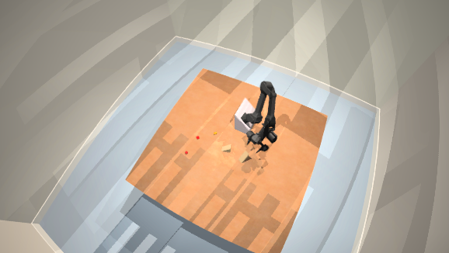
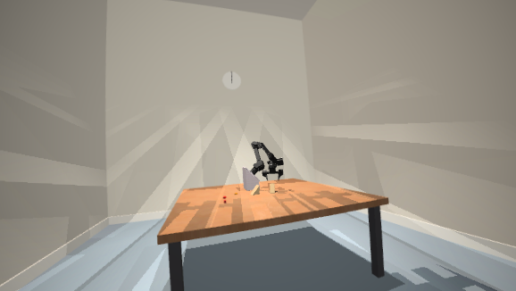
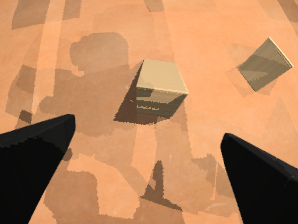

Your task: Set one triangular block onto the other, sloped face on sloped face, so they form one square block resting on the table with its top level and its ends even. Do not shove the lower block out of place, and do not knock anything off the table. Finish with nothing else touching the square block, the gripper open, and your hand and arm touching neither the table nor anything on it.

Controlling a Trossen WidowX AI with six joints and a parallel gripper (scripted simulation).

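Right now the pale wooden triangular block is 70 mm below my gripper tip, 50 mm ahead of it and 20 mm to the right of it.
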